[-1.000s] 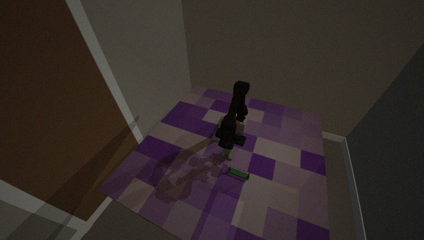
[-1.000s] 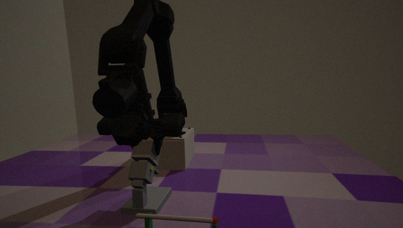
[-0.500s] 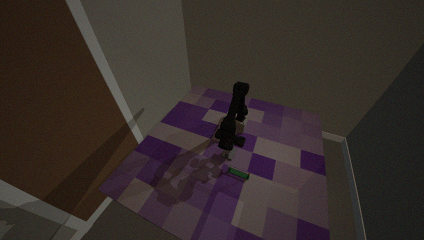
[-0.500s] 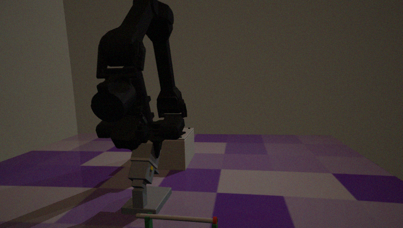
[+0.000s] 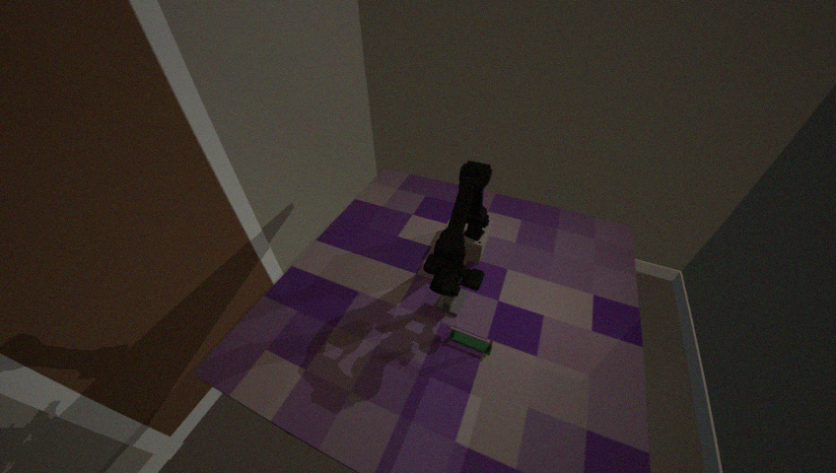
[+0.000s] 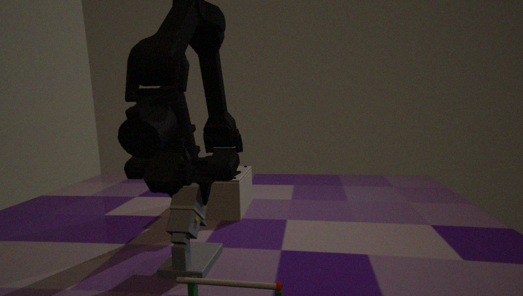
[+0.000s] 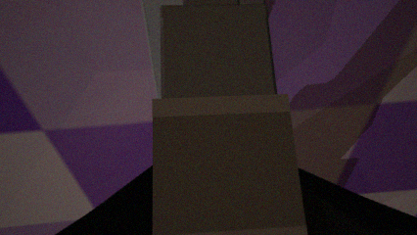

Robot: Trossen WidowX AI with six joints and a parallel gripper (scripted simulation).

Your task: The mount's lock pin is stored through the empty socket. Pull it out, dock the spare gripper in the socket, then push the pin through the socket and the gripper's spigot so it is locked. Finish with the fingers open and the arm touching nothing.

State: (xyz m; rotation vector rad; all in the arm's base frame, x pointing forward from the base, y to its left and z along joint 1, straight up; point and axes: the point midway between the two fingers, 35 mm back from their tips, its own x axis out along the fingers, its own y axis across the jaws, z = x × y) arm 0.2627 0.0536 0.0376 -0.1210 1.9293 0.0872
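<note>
Now: the spare gripper 1 cm ahead of my gripper tip and 1 cm above it. The rest, counted from my gripper tip: grey mount (6 cm below, 3 cm ahead, 1 cm to the left); green rack (13 cm to the left, 12 cm ahead, 9 cm below).
</note>
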